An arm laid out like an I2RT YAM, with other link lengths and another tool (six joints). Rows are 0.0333 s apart.
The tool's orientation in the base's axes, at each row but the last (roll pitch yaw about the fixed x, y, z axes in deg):
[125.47 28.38 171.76]
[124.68 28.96 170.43]
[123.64 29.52 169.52]
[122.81 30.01 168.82]
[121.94 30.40 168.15]
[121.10 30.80 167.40]
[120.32 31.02 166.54]
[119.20 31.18 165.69]
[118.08 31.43 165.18]
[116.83 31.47 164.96]
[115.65 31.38 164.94]
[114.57 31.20 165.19]
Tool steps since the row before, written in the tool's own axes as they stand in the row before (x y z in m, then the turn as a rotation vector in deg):
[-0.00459 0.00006 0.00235 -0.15 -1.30 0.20]
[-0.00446 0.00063 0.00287 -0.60 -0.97 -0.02]
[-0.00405 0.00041 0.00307 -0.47 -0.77 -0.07]
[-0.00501 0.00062 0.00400 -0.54 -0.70 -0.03]
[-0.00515 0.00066 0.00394 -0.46 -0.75 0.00]
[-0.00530 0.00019 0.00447 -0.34 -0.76 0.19]
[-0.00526 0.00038 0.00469 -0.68 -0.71 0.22]
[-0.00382 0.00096 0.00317 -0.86 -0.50 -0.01]
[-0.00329 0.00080 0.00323 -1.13 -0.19 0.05]
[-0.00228 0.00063 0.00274 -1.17 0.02 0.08]
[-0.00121 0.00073 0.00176 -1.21 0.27 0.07]
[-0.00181 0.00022 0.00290 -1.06 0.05 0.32]
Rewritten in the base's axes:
[0.00489 0.00126 0.00102 0.60 -0.68 -0.96]
[0.00483 0.00194 0.00118 0.80 -0.71 -0.40]
[0.00463 0.00197 0.00081 0.61 -0.61 -0.29]
[0.00578 0.00263 0.00108 0.66 -0.54 -0.23]
[0.00586 0.00254 0.00129 0.62 -0.54 -0.32]
[0.00637 0.00260 0.00087 0.61 -0.37 -0.47]
[0.00639 0.00283 0.00096 0.89 -0.39 -0.27]
[0.00432 0.00224 0.00137 0.87 -0.48 0.08]
[0.00395 0.00229 0.00102 1.02 -0.32 0.43]
[0.00293 0.00204 0.00061 0.99 -0.18 0.60]
[0.00154 0.00155 0.00054 0.94 -0.07 0.81]
[0.00270 0.00211 0.00008 1.00 0.06 0.47]

